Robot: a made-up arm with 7 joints.
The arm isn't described. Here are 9 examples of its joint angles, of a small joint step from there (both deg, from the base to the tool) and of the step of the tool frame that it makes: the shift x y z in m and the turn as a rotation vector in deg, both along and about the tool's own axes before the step.
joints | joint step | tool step
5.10 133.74 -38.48 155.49 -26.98 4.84 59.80 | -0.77 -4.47 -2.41 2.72 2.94 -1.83 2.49 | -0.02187 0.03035 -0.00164 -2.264 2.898 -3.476
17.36 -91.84 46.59 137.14 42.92 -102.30 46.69 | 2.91 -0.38 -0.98 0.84 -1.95 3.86 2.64 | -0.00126 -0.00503 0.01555 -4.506 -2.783 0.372
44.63 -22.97 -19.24 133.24 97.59 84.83 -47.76 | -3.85 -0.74 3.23 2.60 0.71 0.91 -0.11 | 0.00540 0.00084 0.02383 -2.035 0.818 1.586
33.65 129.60 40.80 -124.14 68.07 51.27 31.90 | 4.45 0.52 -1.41 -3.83 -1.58 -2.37 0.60 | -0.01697 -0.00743 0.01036 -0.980 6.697 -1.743
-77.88 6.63 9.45 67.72 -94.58 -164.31 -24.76 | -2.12 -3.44 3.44 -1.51 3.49 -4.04 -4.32 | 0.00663 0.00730 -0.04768 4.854 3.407 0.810
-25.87 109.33 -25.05 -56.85 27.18 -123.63 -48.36 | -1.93 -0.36 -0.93 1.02 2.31 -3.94 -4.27 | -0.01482 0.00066 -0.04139 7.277 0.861 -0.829
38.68 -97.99 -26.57 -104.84 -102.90 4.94 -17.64 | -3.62 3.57 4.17 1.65 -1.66 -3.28 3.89 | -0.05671 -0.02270 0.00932 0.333 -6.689 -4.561
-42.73 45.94 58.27 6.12 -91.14 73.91 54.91 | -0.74 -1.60 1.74 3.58 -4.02 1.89 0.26 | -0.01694 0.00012 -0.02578 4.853 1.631 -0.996
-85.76 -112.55 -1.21 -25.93 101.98 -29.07 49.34 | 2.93 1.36 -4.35 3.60 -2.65 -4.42 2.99 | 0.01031 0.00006 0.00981 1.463 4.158 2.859
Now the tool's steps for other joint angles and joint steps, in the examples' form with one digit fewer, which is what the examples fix.
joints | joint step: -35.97 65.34 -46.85 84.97 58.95 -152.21 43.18 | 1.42 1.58 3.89 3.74 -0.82 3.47 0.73
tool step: 0.0173 -0.0121 -0.0094 -0.85 -9.34 2.69
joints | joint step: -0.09 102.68 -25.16 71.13 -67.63 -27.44 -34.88 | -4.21 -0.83 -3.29 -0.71 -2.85 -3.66 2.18
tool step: -0.0301 -0.0180 0.0045 1.56 -2.79 -4.24
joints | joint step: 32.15 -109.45 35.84 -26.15 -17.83 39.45 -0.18 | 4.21 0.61 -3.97 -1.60 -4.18 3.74 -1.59
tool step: 0.0598 0.0149 -0.0257 4.10 2.64 11.13
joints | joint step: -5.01 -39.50 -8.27 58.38 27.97 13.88 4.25 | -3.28 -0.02 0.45 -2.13 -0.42 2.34 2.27
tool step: 0.0251 0.0114 -0.0077 1.47 -2.06 3.07
